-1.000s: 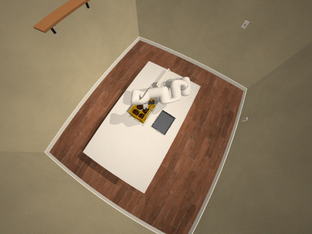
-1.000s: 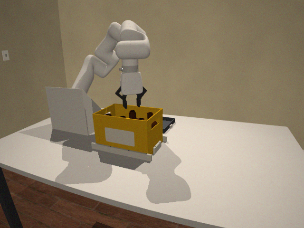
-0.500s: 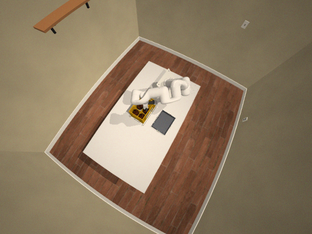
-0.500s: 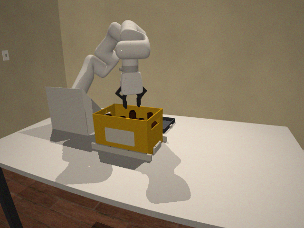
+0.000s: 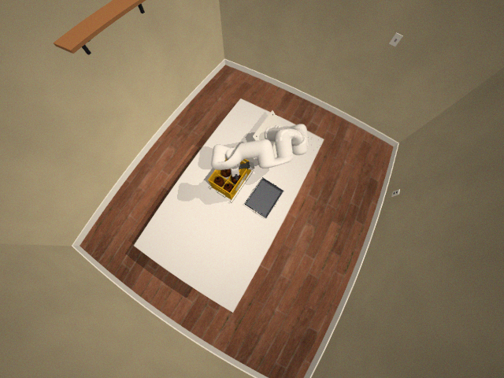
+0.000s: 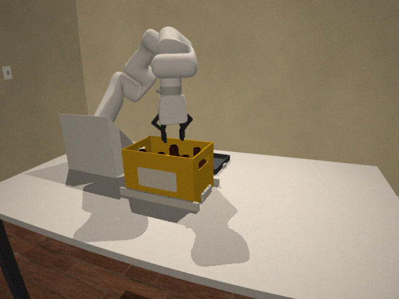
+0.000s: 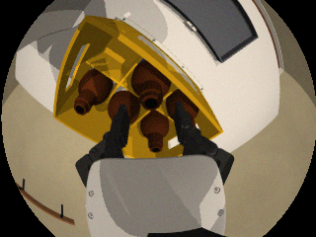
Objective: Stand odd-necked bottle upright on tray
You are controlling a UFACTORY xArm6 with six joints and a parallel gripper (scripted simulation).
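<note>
The yellow crate lies 40 mm to the right of my hand and 110 mm below it. From my hand the other things lie so: dark grey tray 250 mm to the left, 180 mm below; then glass bottle 80 mm ahead, 90 mm to the right, 110 mm below.
</note>
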